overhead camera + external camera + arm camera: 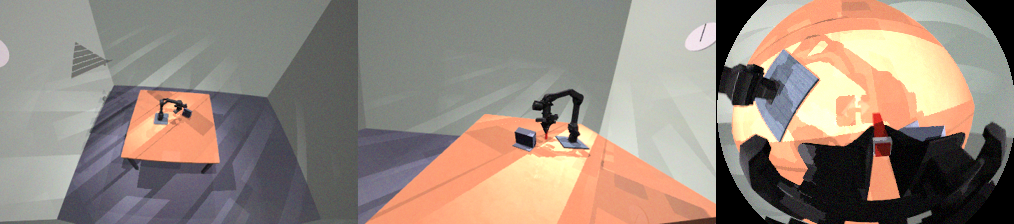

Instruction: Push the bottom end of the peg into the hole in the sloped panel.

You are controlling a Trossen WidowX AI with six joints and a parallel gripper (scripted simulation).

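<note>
The panel is 140 mm ahead of my gripper tip, 10 mm to the right of it and 40 mm below it. The rest, counted from my gripper tip: red peg 10 mm to the right, 20 mm above.
</note>
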